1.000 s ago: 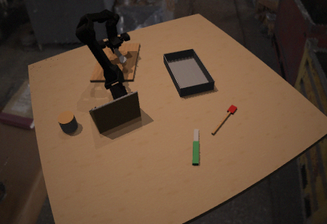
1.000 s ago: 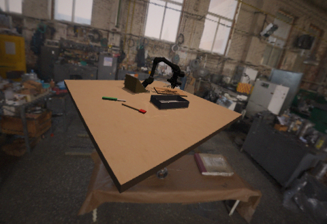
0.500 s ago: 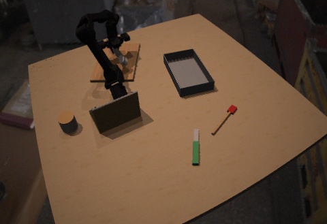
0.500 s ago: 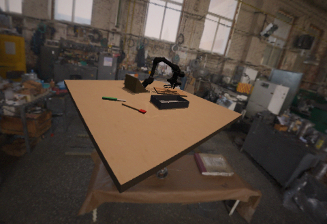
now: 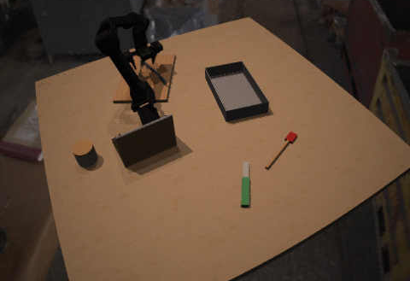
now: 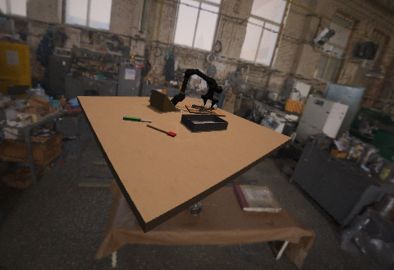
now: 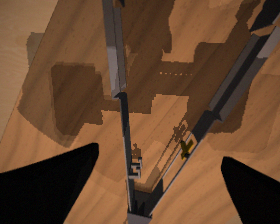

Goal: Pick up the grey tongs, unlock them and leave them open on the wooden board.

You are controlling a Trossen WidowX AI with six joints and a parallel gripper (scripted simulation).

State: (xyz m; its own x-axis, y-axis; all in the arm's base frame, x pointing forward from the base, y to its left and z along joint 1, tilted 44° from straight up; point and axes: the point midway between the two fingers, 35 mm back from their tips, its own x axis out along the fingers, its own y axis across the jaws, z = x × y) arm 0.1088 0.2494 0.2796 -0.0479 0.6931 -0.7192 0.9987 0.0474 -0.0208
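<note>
Now: the wooden board 40 mm below my gripper tip, 30 mm to the right of it and 10 mm behind it. The rest, counted from my gripper tip: red-headed spatula (690 mm to the right, 280 mm ahead, 40 mm below); roasting tin (340 mm to the right, 280 mm ahead, 20 mm below).
</note>
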